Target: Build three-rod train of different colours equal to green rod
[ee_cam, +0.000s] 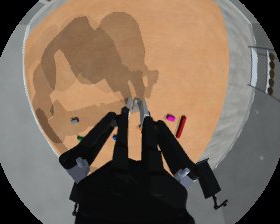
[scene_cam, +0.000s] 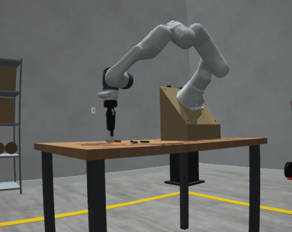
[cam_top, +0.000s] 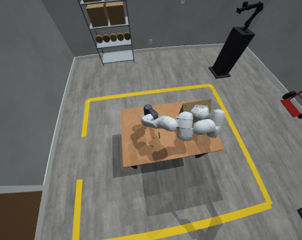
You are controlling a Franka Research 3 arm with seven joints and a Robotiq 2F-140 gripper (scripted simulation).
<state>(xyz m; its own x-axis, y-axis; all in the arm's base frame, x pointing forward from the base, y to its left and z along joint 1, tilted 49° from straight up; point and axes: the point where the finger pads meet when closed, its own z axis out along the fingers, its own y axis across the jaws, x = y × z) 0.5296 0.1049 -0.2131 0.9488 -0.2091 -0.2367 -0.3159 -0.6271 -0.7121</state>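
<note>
Now: hand 90 mm past the small blue rod, 70 mm to the right of it and 30 mm above it. From my hand the other things lie so: magenta rod 80 mm to the right, 40 mm behind, 30 mm below; then red rod 120 mm to the right, 80 mm behind, 30 mm below; then orange rod 60 mm behind, 30 mm below, 20 mm to the right.
</note>
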